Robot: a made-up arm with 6 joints.
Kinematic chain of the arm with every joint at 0, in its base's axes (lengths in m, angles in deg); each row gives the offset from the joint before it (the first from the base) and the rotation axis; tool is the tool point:
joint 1: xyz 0 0 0.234 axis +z
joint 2: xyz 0 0.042 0 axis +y
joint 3: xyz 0 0 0.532 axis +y
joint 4: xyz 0 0 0.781 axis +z
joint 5: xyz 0 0 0 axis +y
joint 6: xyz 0 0 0.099 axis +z
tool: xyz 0 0 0
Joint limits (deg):
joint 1: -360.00..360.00
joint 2: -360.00..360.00
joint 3: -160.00..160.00
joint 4: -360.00..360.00
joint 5: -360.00..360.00
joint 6: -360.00..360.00
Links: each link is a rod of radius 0.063 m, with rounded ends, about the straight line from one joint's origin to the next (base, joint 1, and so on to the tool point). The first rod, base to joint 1, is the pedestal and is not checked.
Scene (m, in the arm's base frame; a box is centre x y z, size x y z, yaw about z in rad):
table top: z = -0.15
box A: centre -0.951 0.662 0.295 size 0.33 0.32 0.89 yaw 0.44
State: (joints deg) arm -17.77 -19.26 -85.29 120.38 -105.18 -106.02
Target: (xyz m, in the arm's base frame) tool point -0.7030 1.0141 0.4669
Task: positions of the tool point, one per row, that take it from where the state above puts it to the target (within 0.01 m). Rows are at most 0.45 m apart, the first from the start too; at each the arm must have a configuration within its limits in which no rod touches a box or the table.
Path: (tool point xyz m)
1: -0.7315 0.4062 0.9399
2: -0.4542 0.4152 1.2479
3: -0.1642 0.2261 1.4617
4: -0.2414 0.3867 1.4447
5: -0.3036 0.5511 1.3946
6: -0.3478 0.7121 1.3128
7: -0.3725 0.8618 1.2022
8: -0.5019 0.9838 0.9836
9: -0.6174 1.0345 0.7320
10: -0.7030 1.0141 0.4668

